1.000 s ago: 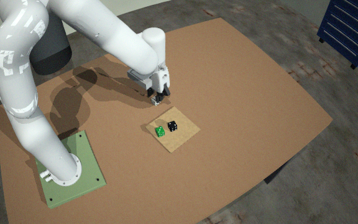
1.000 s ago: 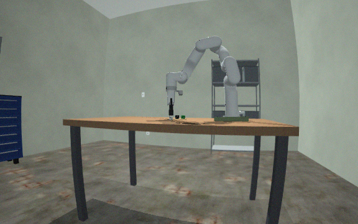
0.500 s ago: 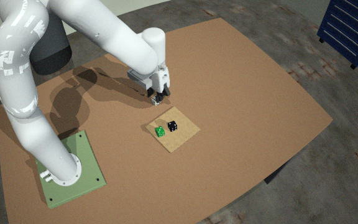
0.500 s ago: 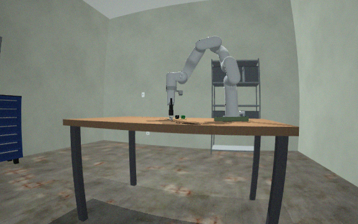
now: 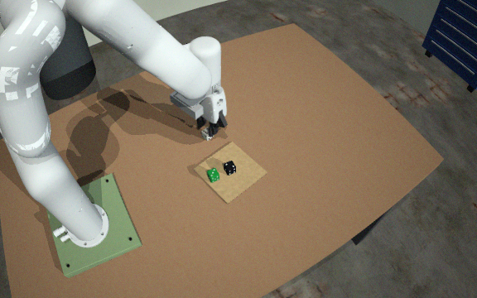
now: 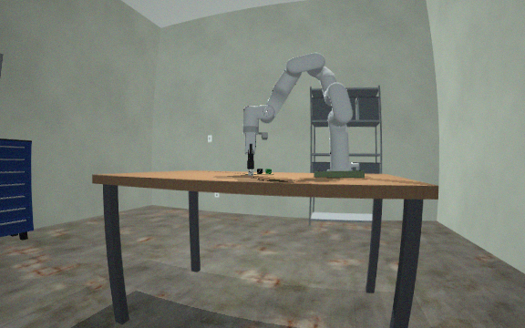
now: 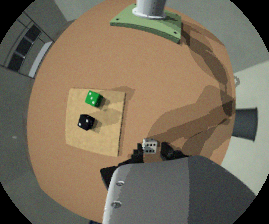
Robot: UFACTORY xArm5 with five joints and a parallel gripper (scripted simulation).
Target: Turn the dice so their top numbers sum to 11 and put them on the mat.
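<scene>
Now: the white die 40 mm below my hand. Round my hand: tan mat: 20 mm behind, 130 mm to the right, 50 mm below; then green die: 70 mm behind, 130 mm to the right, 30 mm below; then black die: 20 mm behind, 130 mm to the right, 30 mm below.
</scene>
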